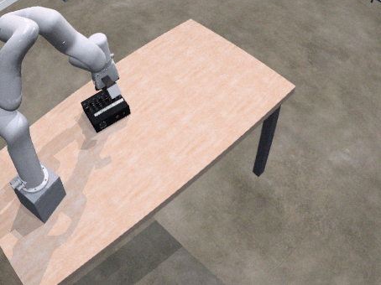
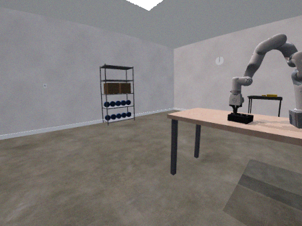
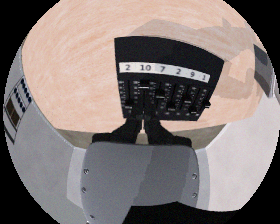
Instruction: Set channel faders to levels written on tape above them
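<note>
The fader cap is 2 cm below my hand, 2 cm behind it and 1 cm to the right of it.
</note>
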